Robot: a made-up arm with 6 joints.
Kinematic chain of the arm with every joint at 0, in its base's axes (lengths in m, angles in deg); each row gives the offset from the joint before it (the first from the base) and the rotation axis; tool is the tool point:
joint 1: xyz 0 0 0.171 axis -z
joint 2: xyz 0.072 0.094 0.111 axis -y
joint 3: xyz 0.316 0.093 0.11 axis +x
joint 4: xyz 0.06 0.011 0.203 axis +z
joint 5: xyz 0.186 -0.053 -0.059 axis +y
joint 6: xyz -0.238 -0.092 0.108 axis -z
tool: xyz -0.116 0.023 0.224
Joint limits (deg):
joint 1: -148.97..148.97
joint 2: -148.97..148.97
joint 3: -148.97..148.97
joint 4: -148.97..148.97
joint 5: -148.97..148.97
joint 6: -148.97..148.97
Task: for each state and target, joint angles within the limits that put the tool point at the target. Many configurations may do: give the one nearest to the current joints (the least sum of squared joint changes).
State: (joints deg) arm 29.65 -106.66 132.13 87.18 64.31 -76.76
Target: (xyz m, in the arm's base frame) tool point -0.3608 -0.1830 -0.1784
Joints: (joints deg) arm 38.55 -91.09 148.97 130.49 37.10 -79.66
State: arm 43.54 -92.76 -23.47 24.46 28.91 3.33
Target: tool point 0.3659 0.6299 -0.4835
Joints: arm 13.27 -117.33 -50.47 34.38 50.14 6.38
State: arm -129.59 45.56 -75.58 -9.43 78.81 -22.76
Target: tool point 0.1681 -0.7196 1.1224
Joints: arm -148.97 94.84 -67.25 -8.23 93.97 -26.00
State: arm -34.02 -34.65 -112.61 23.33 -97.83 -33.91
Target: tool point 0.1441 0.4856 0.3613
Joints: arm -54.75 -48.62 -116.35 12.40 -78.35 -29.38
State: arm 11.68 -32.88 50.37 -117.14 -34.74 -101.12
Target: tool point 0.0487 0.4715 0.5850
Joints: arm -33.06 -12.46 32.30 -99.72 -59.04 -95.89
